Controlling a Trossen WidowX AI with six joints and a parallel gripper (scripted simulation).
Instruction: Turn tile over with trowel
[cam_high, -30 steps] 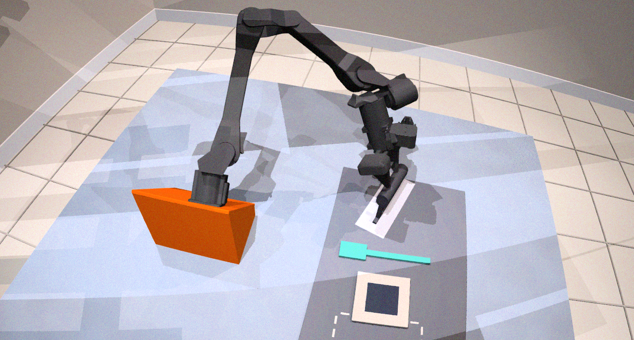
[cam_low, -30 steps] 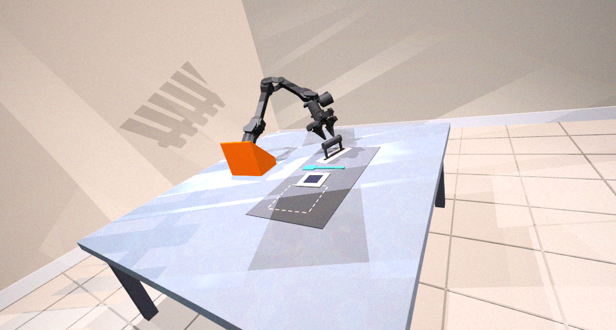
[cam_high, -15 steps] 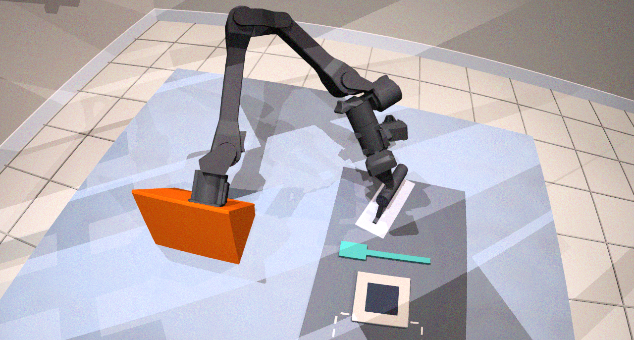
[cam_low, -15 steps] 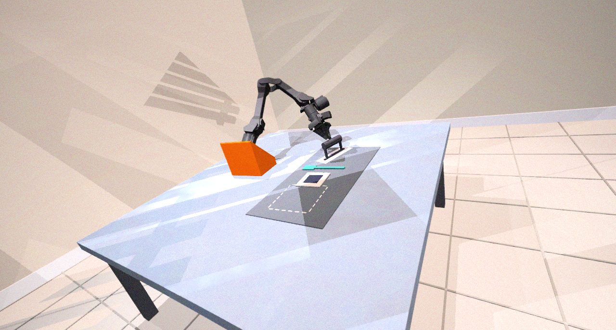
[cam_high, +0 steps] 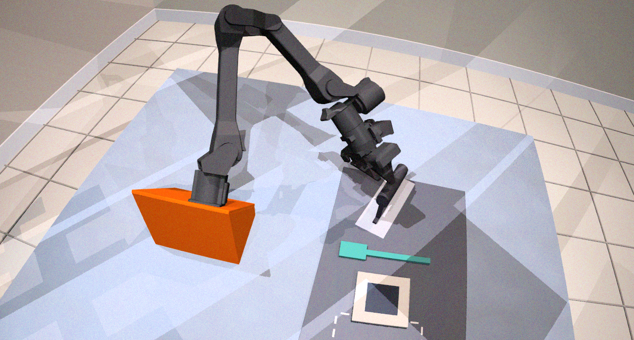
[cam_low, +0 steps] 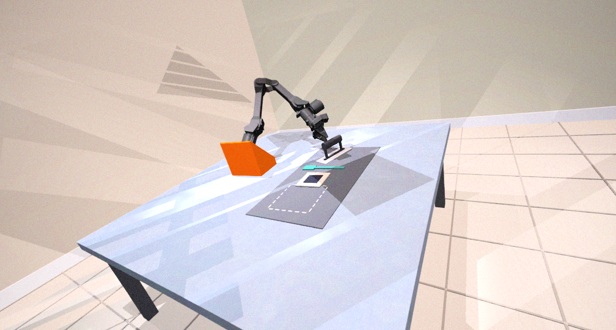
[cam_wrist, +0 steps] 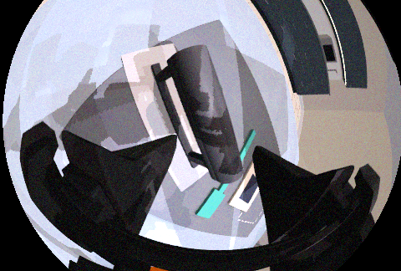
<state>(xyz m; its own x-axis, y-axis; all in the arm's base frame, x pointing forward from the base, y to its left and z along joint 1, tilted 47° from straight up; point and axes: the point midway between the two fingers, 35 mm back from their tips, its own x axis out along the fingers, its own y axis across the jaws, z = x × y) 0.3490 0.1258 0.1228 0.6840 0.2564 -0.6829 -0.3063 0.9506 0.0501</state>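
Right now my gripper tip is 15 cm to the left of the teal trowel, 8 cm above it and 1 cm past it. Round my gripper tip: tile (26 cm to the right, 8 cm below); dark mat (22 cm to the right, 11 cm below, 3 cm ahead).
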